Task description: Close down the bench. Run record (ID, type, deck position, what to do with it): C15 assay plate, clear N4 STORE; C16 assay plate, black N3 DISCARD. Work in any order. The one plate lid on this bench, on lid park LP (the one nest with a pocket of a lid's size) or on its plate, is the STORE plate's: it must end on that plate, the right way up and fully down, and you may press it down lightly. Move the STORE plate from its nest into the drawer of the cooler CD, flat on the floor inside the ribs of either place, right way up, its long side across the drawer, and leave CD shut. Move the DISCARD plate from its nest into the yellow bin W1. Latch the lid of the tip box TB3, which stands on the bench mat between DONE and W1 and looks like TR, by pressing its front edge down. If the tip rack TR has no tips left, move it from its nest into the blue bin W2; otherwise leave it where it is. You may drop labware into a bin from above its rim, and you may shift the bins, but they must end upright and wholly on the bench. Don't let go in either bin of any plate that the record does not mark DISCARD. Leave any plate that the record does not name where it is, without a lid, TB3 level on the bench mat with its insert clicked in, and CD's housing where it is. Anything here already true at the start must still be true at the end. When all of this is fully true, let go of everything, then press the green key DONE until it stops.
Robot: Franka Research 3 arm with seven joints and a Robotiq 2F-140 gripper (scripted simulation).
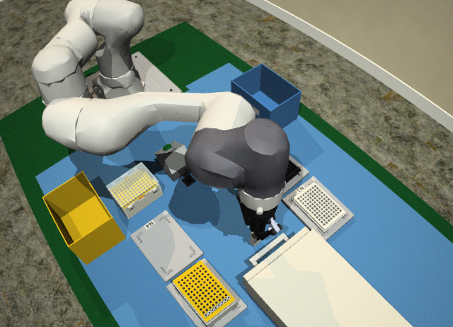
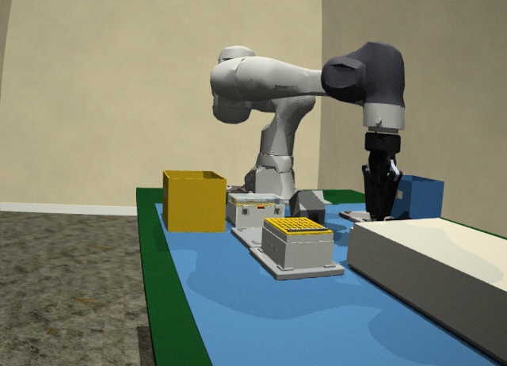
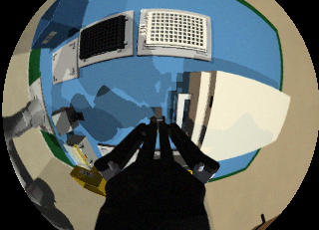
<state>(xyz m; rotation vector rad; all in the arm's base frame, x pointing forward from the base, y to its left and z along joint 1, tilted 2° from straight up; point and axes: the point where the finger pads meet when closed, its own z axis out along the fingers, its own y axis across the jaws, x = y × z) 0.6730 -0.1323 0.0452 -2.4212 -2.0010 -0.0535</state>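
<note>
Now: hand 100 mm past the black plate, 220 mm to the right of it and 20 mm above it. From my hand the other things lie so: cooler drawer 180 mm ahead, 40 mm to the right, 10 mm below; then plate lid 150 mm ahead, 30 mm to the right, 10 mm below; then white plate 70 mm ahead, 180 mm to the left, 20 mm below.
</note>
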